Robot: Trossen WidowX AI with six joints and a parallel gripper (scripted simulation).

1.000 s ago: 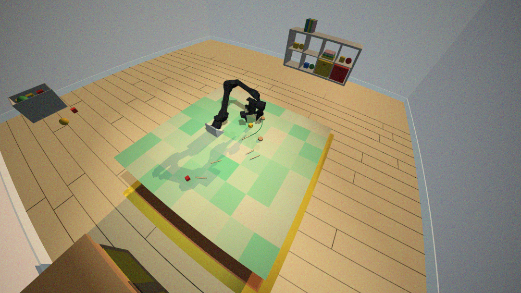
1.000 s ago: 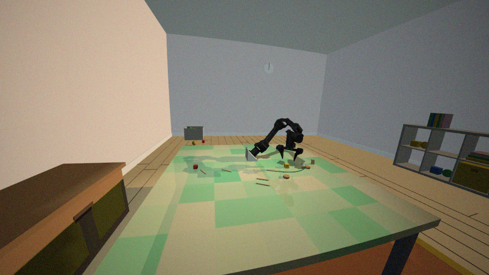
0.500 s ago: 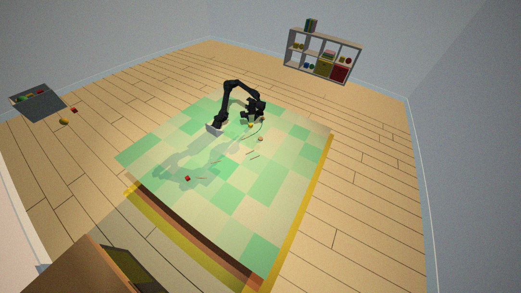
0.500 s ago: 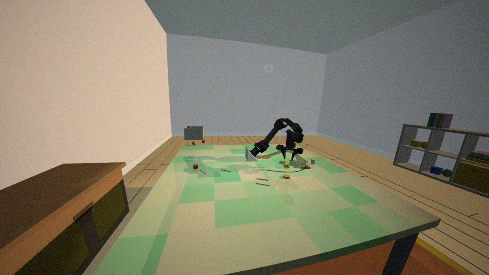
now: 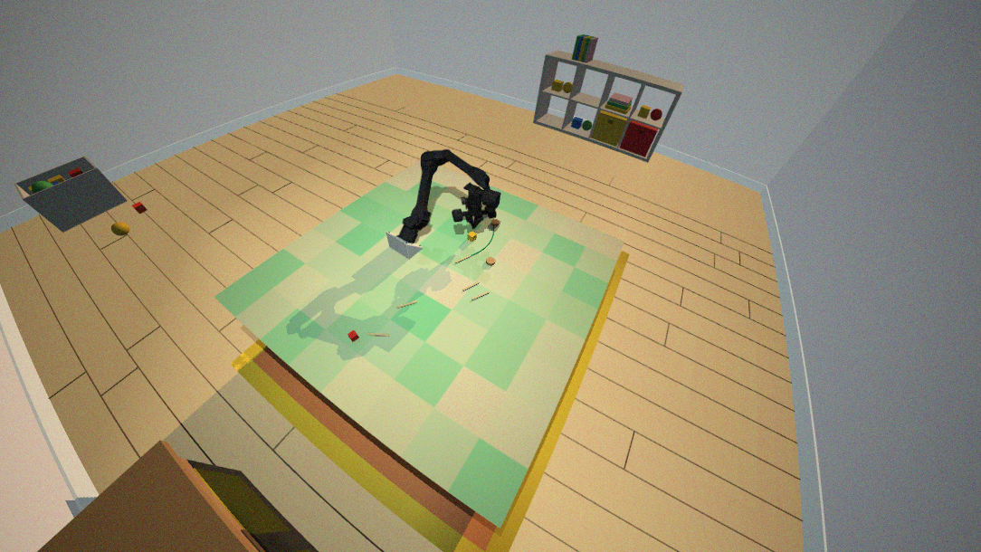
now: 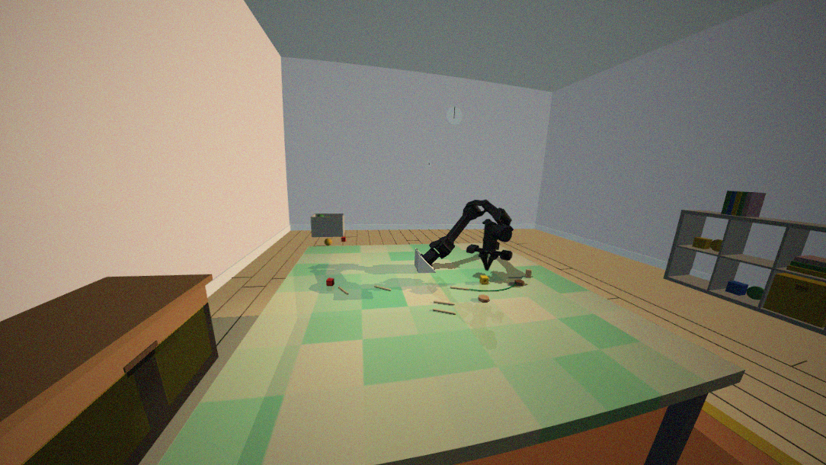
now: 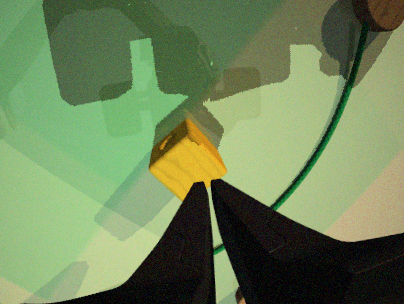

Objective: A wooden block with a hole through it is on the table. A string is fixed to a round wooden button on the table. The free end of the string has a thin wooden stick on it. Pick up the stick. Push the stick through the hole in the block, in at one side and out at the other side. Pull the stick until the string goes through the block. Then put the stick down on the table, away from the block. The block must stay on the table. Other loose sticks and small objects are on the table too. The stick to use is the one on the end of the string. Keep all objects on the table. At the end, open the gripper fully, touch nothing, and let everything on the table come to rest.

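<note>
Right now my gripper tip is 4 cm above the yellow wooden block and 1 cm to the left of it. Round my gripper tip: wooden disc (14 cm ahead, 10 cm to the right, 5 cm below); thin wooden stick (13 cm to the right, 6 cm below, 4 cm ahead); round wooden button (15 cm to the left, 5 cm below, 4 cm ahead).
</note>
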